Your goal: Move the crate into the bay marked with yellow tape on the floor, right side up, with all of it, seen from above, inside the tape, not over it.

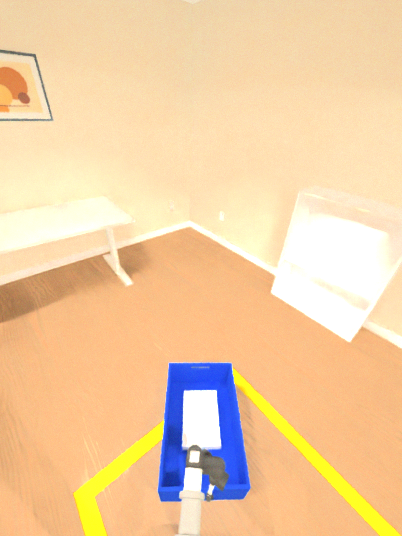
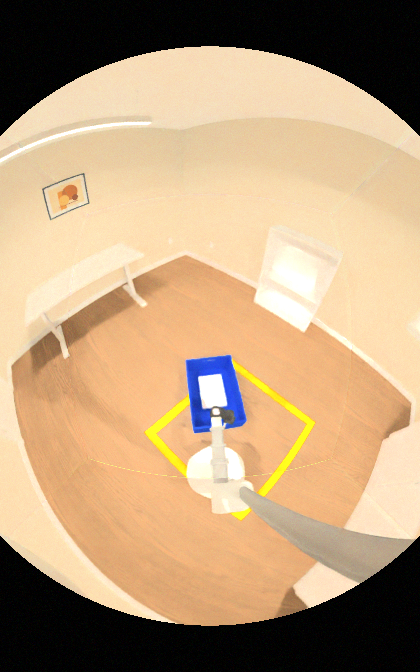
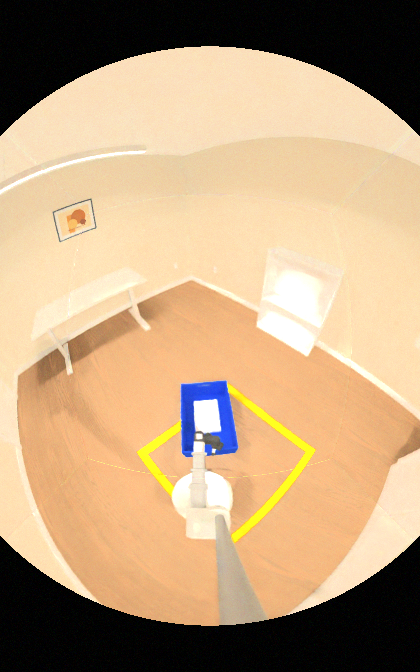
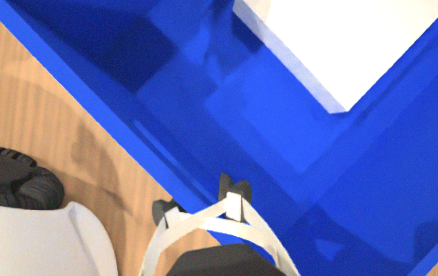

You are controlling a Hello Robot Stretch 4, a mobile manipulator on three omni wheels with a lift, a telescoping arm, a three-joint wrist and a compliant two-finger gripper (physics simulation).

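Frame: origin at the robot's base, x right, y ahead, z up, level; metres.
Where they show: gripper, fingertip midpoint: [image 3: 214,450] [image 4: 201,197].
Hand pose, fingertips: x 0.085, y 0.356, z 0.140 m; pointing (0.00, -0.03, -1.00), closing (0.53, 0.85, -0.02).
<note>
After its pixels a point has its place.
The blue crate [image 1: 200,376] {y 0.932, x 0.002, z 0.054 m} [image 2: 191,400] [image 3: 185,420] {y 0.658, x -0.164, z -0.010 m} [image 4: 95,112] {y 0.344, x -0.020, z 0.192 m} is open side up, with a white block [image 1: 201,420] {y 0.672, x 0.025, z 0.043 m} [image 2: 212,391] [image 3: 206,415] {y 0.689, x 0.022, z 0.043 m} [image 4: 345,45] {y 0.610, x 0.069, z 0.043 m} inside. The yellow tape [image 1: 300,445] {y 0.612, x 0.600, z -0.027 m} [image 2: 275,395] [image 3: 270,418] {y 0.653, x 0.599, z -0.028 m} marks a four-sided bay. The crate's far part covers the bay's far corner and reaches beyond it; its near part lies inside the outline. My gripper [image 1: 210,492] {y 0.356, x 0.085, z 0.140 m} [image 2: 225,426] [image 3: 214,451] {y 0.356, x 0.085, z 0.140 m} [image 4: 201,197] {y 0.356, x 0.085, z 0.140 m} is shut on the crate's near wall, one fingertip inside and one outside. Whether the crate's underside touches the floor is hidden.
My round white base [image 2: 200,472] [image 3: 185,495] {y 0.008, x -0.106, z 0.187 m} stands over the bay's near left side. A white table [image 1: 60,220] {y 1.860, x -1.295, z 0.692 m} [image 2: 80,280] [image 3: 85,300] {y 1.602, x -1.342, z 0.692 m} stands at the left wall. A white shelf unit [image 1: 287,250] {y 1.975, x 0.730, z 0.476 m} [image 2: 265,270] [image 3: 265,295] {y 1.982, x 0.744, z 0.433 m} stands at the right wall.
</note>
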